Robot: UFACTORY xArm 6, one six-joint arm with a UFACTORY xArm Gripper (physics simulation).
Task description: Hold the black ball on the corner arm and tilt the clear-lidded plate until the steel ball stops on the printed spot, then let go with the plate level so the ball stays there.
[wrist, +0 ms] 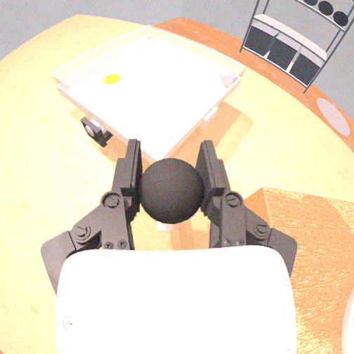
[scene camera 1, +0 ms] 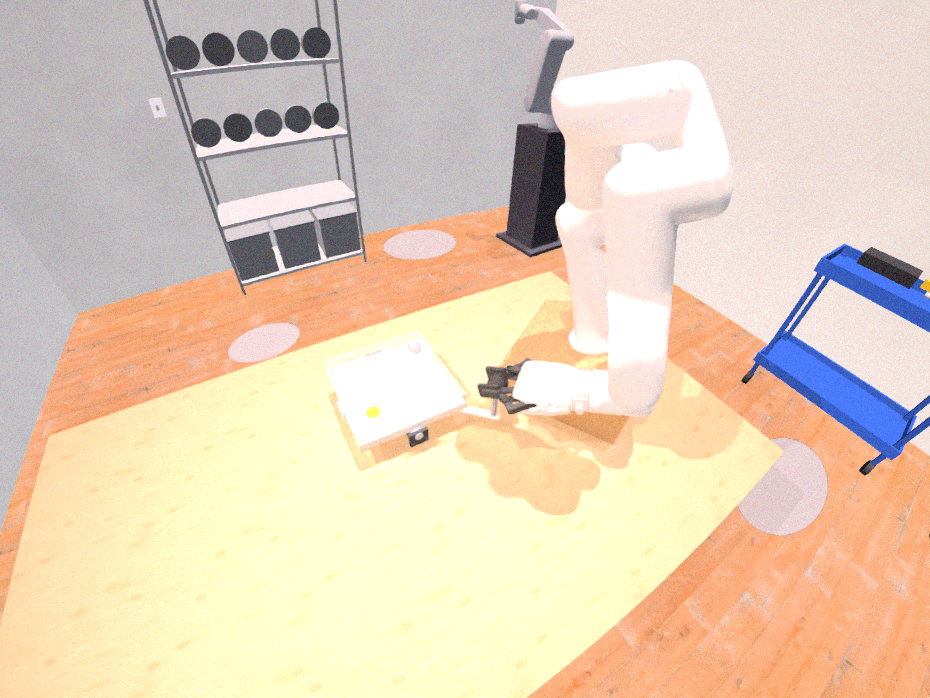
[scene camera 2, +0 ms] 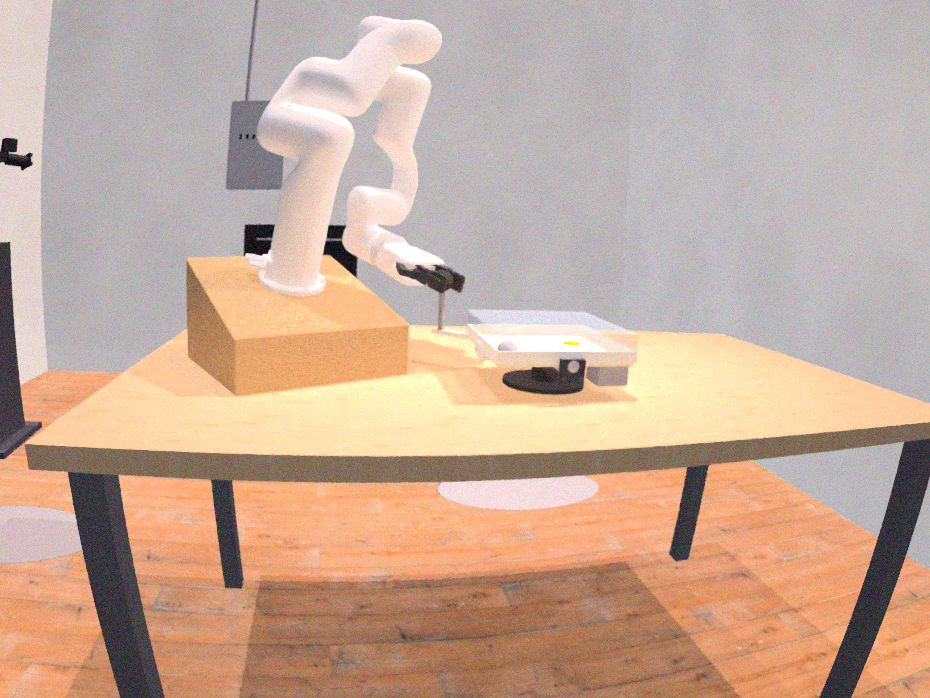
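My gripper (scene camera 1: 493, 381) (scene camera 2: 444, 278) (wrist: 169, 153) is shut on the black ball (wrist: 171, 190), which sits between the fingers on top of the corner arm (scene camera 1: 480, 412) (scene camera 2: 440, 309). The clear-lidded plate (scene camera 1: 398, 383) (scene camera 2: 540, 339) (wrist: 150, 92) rests on its pivot stand and looks close to level; a slight tilt is hard to judge. The steel ball (scene camera 1: 413, 347) (scene camera 2: 507, 346) (wrist: 229, 78) is in the plate's right corner in the wrist view, against or close to the walls. The yellow printed spot (scene camera 1: 372, 412) (scene camera 2: 571, 343) (wrist: 112, 79) is uncovered, well away from the ball, toward the plate's other side.
A black pivot bracket (scene camera 1: 417, 435) (scene camera 2: 573, 368) (wrist: 94, 132) shows at the plate's side, above a round black base (scene camera 2: 542, 381). The arm stands on a wooden block (scene camera 2: 319, 353) (wrist: 310, 240) beside the plate. The table (scene camera 1: 262, 555) (scene camera 2: 338, 432) carries all of this.
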